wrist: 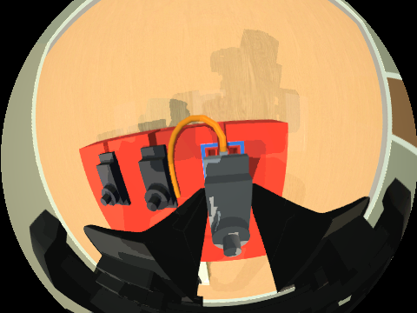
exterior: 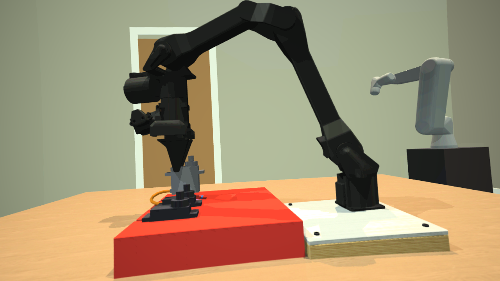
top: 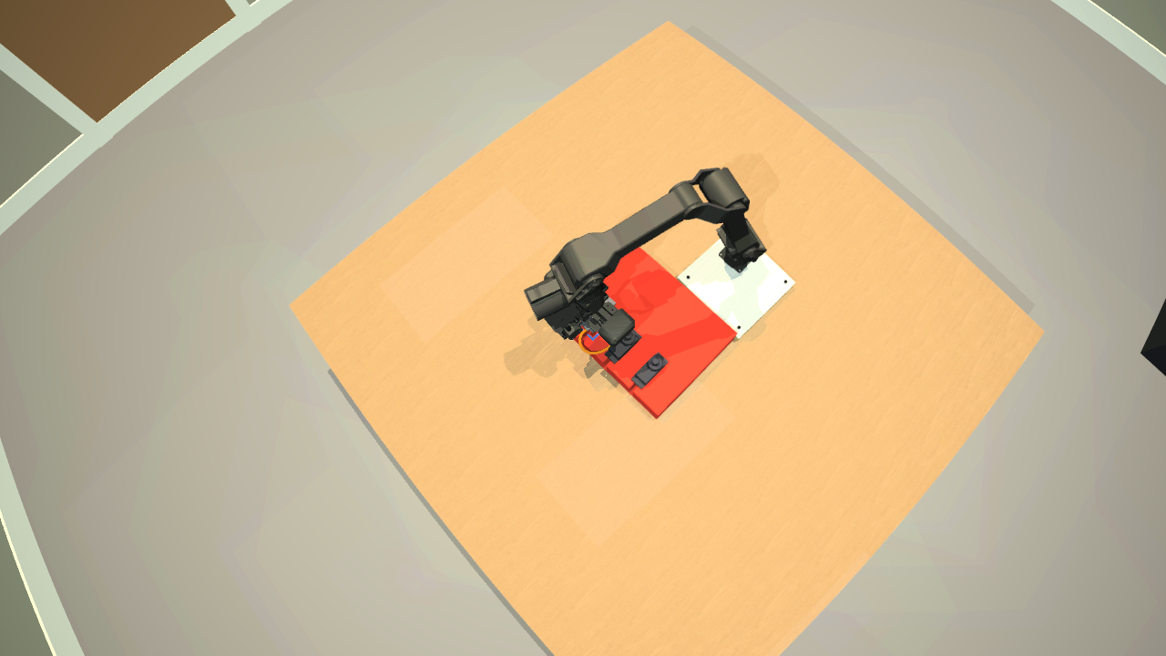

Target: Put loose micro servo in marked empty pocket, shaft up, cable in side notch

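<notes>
My gripper tip is now 12 cm past the red deck, 8 cm to the right of it and 8 cm above it.
</notes>
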